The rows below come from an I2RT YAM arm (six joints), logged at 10 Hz.
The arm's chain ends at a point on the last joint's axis. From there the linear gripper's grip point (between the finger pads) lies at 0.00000 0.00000 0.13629 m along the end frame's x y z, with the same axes.
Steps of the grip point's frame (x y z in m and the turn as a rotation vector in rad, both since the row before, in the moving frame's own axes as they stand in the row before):
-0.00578 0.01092 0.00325 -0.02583 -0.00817 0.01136
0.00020 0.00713 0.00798 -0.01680 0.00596 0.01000
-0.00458 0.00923 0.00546 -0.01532 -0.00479 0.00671
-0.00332 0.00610 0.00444 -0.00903 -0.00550 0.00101
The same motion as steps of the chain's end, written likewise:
-0.00465 0.00741 0.00330 -0.02583 -0.00817 0.01136
-0.00060 0.00484 0.00800 -0.01680 0.00596 0.01000
-0.00392 0.00714 0.00548 -0.01532 -0.00479 0.00671
-0.00257 0.00487 0.00445 -0.00903 -0.00550 0.00101

